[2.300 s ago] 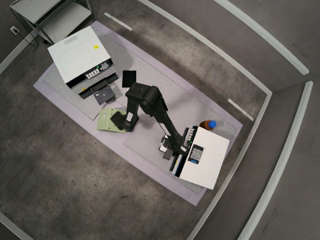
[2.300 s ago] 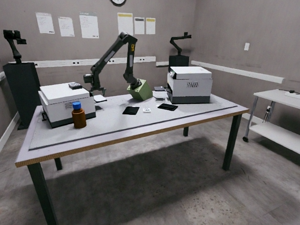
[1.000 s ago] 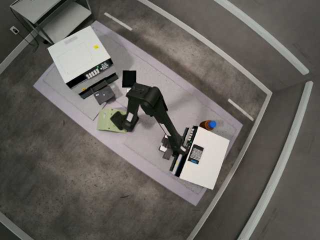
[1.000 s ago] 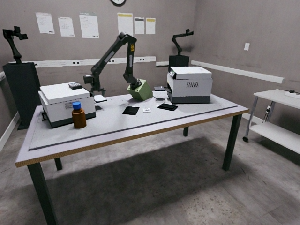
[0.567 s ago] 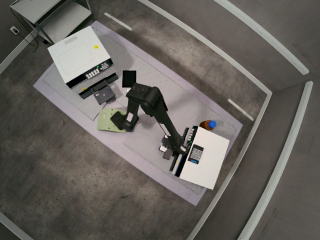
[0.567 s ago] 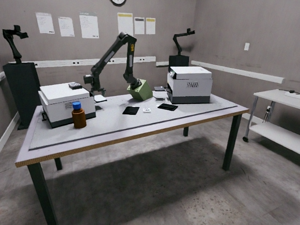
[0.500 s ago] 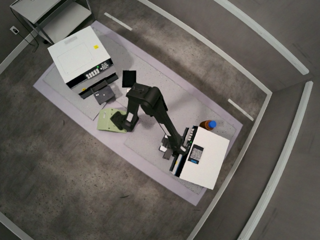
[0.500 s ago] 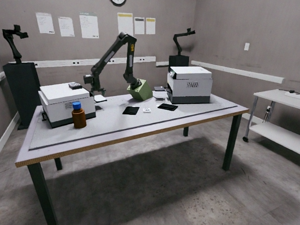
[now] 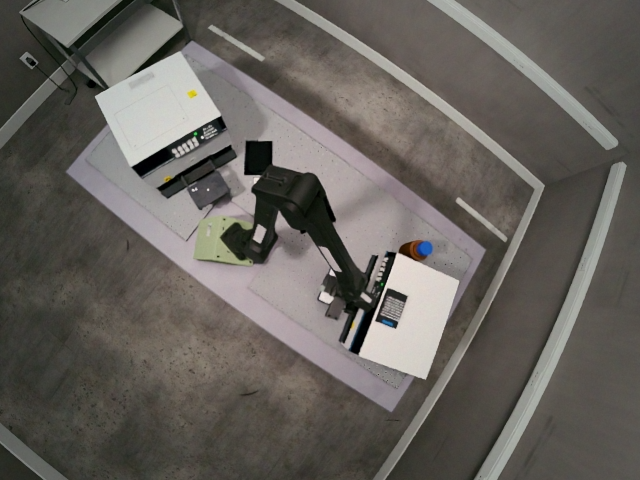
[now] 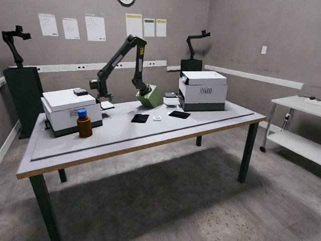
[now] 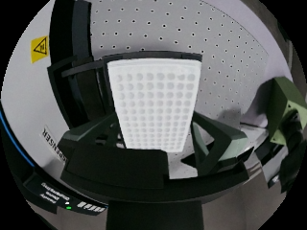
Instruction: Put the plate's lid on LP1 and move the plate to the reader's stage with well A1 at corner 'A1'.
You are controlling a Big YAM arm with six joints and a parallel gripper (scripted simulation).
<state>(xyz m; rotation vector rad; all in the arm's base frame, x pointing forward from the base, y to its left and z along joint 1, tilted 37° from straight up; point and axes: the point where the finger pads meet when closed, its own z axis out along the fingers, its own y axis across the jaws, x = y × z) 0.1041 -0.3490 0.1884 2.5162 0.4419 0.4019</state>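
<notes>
Right now the black pad is 25 cm to the left of my hand, 20 cm ahead of it and 9 cm below it. Round my hand: white label: 53 cm to the left, 17 cm ahead, 10 cm below; white well plate: right at my hand; brown capped bottle: 33 cm ahead, 19 cm to the right, 2 cm above.
</notes>
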